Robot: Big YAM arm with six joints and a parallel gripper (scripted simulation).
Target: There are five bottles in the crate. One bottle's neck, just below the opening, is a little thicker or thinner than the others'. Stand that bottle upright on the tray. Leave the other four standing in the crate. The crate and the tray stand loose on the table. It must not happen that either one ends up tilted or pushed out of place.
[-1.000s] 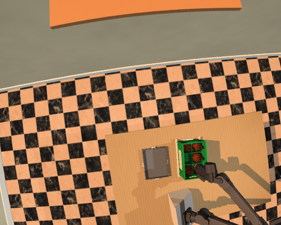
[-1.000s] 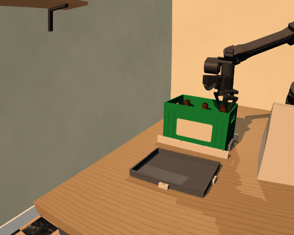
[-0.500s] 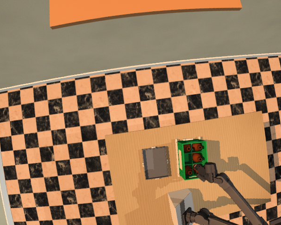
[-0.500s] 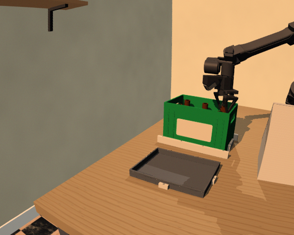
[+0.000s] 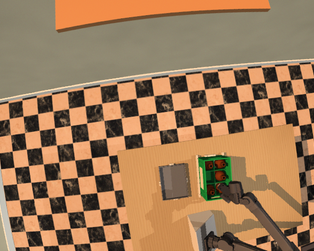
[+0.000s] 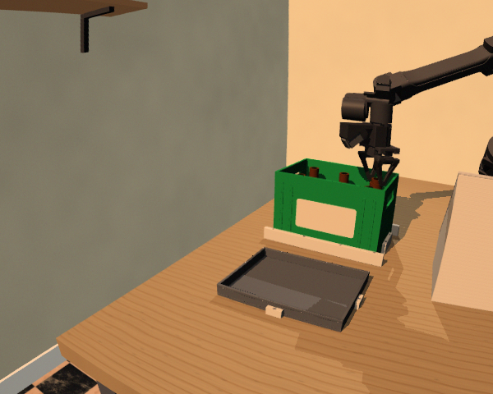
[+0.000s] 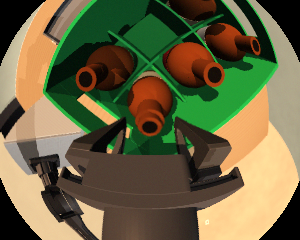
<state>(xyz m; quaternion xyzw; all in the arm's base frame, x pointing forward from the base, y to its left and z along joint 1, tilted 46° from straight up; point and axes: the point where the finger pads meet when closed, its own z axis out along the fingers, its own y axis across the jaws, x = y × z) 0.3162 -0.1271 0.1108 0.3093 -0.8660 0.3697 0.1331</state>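
Now: the green crate 90 mm ahead of my hand, 80 mm below it and 30 mm to the left of it. From my hand the other things lie so: dark grey tray: 320 mm to the left, 150 mm below, 90 mm ahead.
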